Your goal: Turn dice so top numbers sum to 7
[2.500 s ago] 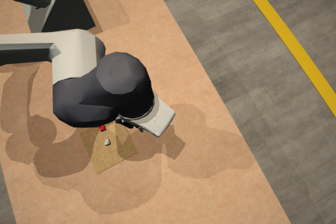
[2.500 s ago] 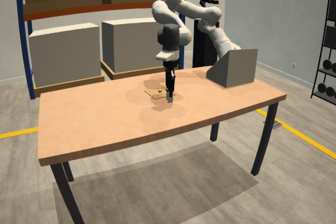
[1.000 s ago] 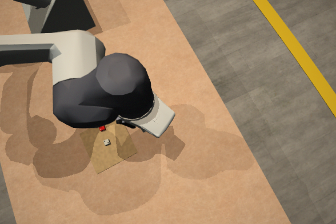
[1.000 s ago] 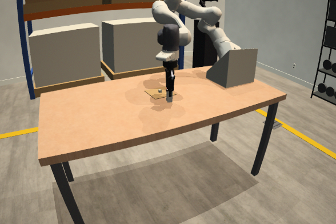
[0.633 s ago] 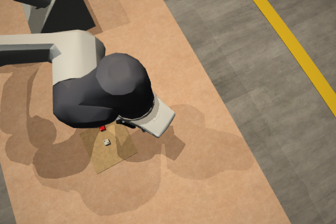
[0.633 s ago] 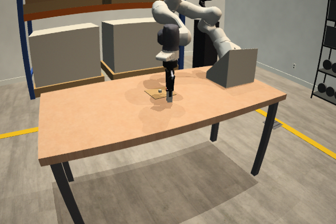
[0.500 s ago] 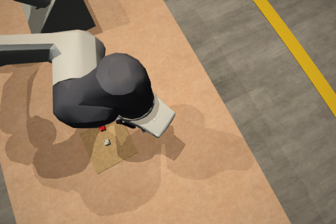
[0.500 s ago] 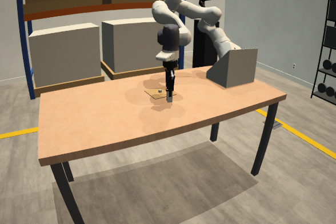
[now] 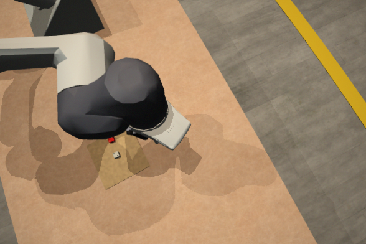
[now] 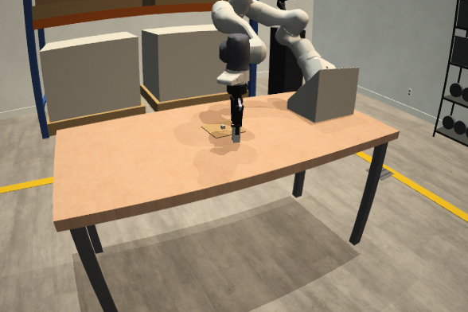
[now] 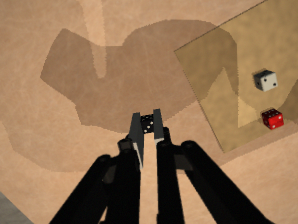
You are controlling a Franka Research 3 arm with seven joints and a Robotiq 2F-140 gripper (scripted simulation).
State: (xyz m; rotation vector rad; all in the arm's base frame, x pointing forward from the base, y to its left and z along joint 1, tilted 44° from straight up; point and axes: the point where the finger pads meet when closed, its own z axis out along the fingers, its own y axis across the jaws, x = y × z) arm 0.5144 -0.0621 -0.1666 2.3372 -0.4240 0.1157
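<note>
Right now my hand is 20 mm past the white die, 130 mm to the left of it and 20 mm above it. From my hand the other things lie so: black die 30 mm below; then red die 70 mm behind, 120 mm to the right, 20 mm below; then tan mat 20 mm behind, 130 mm to the right, 30 mm below.
</note>
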